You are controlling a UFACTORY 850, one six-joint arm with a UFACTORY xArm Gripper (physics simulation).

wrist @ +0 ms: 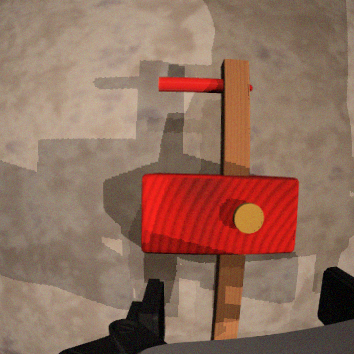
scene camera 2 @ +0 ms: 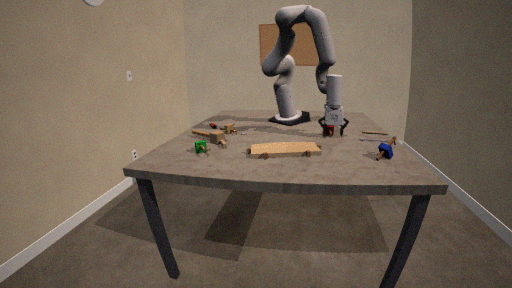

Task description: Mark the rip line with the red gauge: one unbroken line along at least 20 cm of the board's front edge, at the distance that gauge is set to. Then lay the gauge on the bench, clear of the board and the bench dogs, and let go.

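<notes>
The red gauge [scene camera 2: 328,131] [wrist: 175,215] lies on the bench. In the wrist view, its red block has a round brass screw [wrist: 249,218], a wooden beam [wrist: 235,130] runs through it, and a thin red rod [wrist: 190,84] crosses the beam near its far end. My gripper [scene camera 2: 333,134] [wrist: 246,301] is open and empty, low over the gauge. In the wrist view its fingers stand left and right of the beam's near part, apart from it. The board [scene camera 2: 285,149] lies nearer the front of the bench, with small brown bench dogs [scene camera 2: 266,156] [scene camera 2: 308,154] at its edges.
A green gauge [scene camera 2: 200,146] is left of the board and a blue gauge [scene camera 2: 385,150] is at the right. A mallet [scene camera 2: 217,137], a small wooden block-like tool [scene camera 2: 229,128] and a red-and-black item [scene camera 2: 213,125] lie at the left. A thin wooden stick [scene camera 2: 375,133] lies at the right.
</notes>
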